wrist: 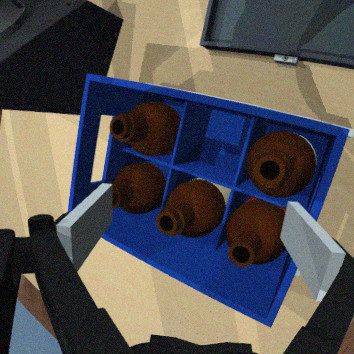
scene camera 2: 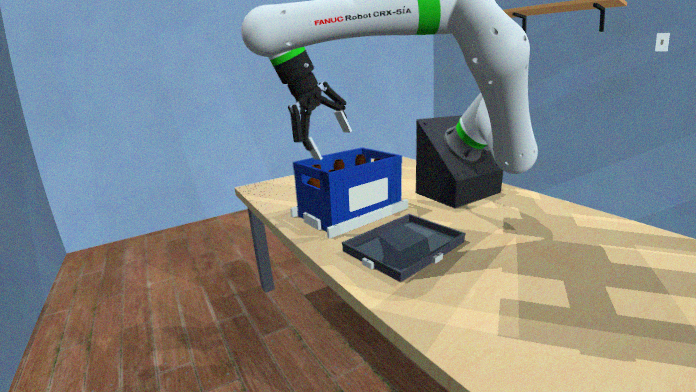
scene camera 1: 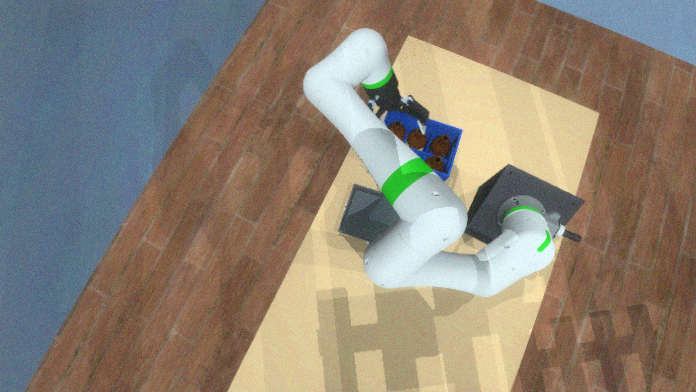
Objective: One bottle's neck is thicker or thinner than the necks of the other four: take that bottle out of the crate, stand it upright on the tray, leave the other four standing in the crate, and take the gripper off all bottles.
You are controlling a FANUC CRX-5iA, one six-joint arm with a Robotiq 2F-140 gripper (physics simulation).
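Frame: origin at the arm's base, x right, y back, z down, level; millimetres.
Seen in the pictures: gripper, between the fingertips: (wrist: 197,211) (scene camera 2: 333,144) (scene camera 1: 404,130); arm's base, origin of its link: (scene camera 2: 461,145) (scene camera 1: 520,215).
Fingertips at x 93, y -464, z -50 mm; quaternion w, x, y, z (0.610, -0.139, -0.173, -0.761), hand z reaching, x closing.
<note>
Pixels of each thing's top centre, then the offset from my fingertips to it.
- blue crate, centre of its top: (wrist: 167,186) (scene camera 2: 347,158) (scene camera 1: 418,140) dx +13, dy +55, dz +51 mm
- left bottle, centre of its top: (wrist: 103,196) (scene camera 2: 360,155) (scene camera 1: 445,137) dx +67, dy +139, dz +63 mm
- dark tray, centre of its top: (scene camera 2: 405,237) (scene camera 1: 378,217) dx -264, dy +34, dz +201 mm
The blue crate (scene camera 1: 454,155) (scene camera 2: 312,200) (wrist: 331,160) holds five brown bottles. In the wrist view one stands upper left (wrist: 157,130) and one upper right (wrist: 295,162). The lower row has a left bottle (wrist: 142,187) (scene camera 1: 441,145), a middle one (wrist: 202,207) (scene camera 1: 417,139) and a right one (wrist: 265,225) (scene camera 1: 397,130). The upper middle compartment is empty. The upper right neck looks a little wider, but angles differ, so I cannot be sure. My gripper (scene camera 1: 401,121) (scene camera 2: 334,145) (wrist: 197,211) is open and empty above the crate. The dark tray (scene camera 1: 346,209) (scene camera 2: 385,269) (wrist: 250,52) bears no bottle in scene camera 2.
The black pedestal (scene camera 1: 515,180) (scene camera 2: 435,170) (wrist: 60,75) stands beside the crate. Pale strips (scene camera 2: 367,218) lie along the crate's foot. The white arm (scene camera 1: 370,135) (scene camera 2: 350,22) passes over the crate and the tray in scene camera 1.
</note>
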